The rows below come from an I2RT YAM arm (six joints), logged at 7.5 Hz.
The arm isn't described. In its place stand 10 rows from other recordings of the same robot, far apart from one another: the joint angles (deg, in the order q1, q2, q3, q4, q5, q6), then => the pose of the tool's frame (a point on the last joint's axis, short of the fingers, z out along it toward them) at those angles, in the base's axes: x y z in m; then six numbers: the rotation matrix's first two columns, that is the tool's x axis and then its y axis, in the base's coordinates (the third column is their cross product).
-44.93 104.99 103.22 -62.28 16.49 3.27 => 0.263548, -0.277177, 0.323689, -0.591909, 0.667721, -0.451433, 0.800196, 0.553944, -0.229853
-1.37 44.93 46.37 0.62 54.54 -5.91 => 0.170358, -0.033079, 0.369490, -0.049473, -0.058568, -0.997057, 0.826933, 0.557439, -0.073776
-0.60 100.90 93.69 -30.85 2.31 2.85 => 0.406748, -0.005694, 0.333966, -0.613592, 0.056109, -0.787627, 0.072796, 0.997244, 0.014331
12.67 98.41 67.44 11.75 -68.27 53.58 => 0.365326, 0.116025, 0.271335, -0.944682, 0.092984, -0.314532, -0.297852, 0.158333, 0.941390
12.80 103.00 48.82 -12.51 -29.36 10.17 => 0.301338, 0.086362, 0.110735, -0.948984, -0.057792, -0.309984, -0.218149, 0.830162, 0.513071
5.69 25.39 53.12 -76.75 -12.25 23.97 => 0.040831, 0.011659, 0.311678, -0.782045, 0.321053, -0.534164, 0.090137, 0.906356, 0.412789
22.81 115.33 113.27 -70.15 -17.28 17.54 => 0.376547, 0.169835, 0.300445, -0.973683, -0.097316, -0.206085, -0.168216, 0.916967, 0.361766
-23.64 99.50 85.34 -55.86 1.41 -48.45 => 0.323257, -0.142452, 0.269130, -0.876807, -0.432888, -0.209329, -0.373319, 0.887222, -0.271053
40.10 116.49 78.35 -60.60 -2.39 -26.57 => 0.267420, 0.227130, 0.137370, -0.390501, -0.913078, 0.117467, -0.909430, 0.402427, 0.104830
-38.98 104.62 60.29 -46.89 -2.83 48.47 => 0.235470, -0.188283, 0.131138, -0.044337, 0.997710, 0.051069, 0.998911, 0.043531, 0.016788
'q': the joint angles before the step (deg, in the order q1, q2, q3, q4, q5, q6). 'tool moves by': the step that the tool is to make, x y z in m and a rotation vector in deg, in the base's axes. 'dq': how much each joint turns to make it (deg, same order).
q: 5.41 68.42 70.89 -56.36 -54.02 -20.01
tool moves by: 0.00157 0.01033 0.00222 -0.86 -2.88 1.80
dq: 2.73 0.00 0.00 2.77 1.51 0.02
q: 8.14 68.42 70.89 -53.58 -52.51 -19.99
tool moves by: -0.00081 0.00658 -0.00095 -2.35 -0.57 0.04
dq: 1.99 0.00 0.01 0.19 3.10 0.00
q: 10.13 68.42 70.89 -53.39 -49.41 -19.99
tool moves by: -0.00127 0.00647 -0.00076 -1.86 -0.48 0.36
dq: 1.92 0.00 0.00 0.12 2.48 0.00
